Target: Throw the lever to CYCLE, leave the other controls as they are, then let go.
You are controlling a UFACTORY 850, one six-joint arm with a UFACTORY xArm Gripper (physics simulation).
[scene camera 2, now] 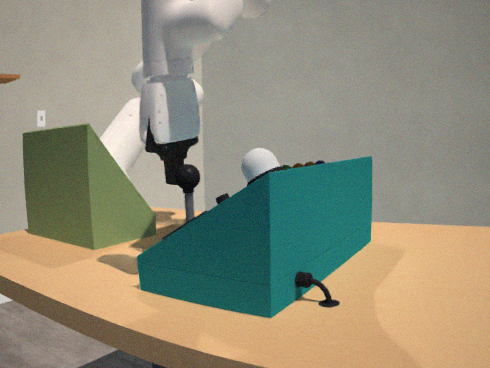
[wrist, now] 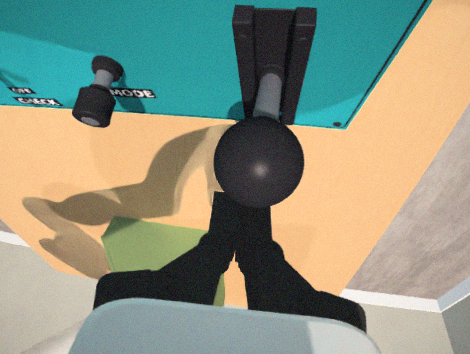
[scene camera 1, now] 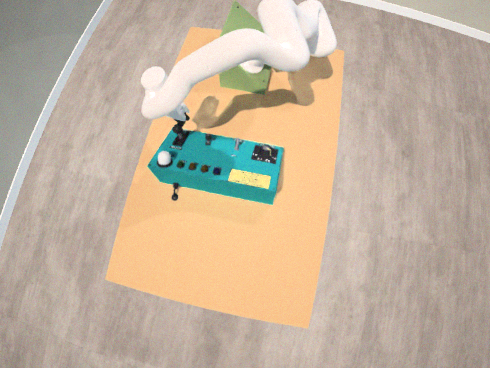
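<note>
The lever's black ball knob point(scene camera 1: 178, 129) point(scene camera 2: 188, 177) point(wrist: 259, 161) sits on a grey rod that rises from a black slotted guide point(wrist: 243, 55) on the teal control box point(scene camera 1: 220, 156) point(scene camera 2: 320, 220) point(wrist: 175, 40). The rod is at the end of the slot near the box's low edge. My gripper point(scene camera 2: 171, 178) point(wrist: 240, 189) is shut and holds nothing. Its fingertips are right beside the ball, on the side towards the green block, and seem to touch it. The ball hides part of the fingertips in the wrist view. The CYCLE label cannot be read.
A small toggle point(wrist: 95, 105) marked MODE stands beside the lever. A white dome point(scene camera 1: 164, 158) point(scene camera 2: 260, 165), several coloured buttons, another switch point(scene camera 1: 237, 143) and a black dial plate point(scene camera 1: 265, 154) are on the box. A green wedge point(scene camera 1: 242, 80) point(scene camera 2: 60, 190) stands behind my gripper.
</note>
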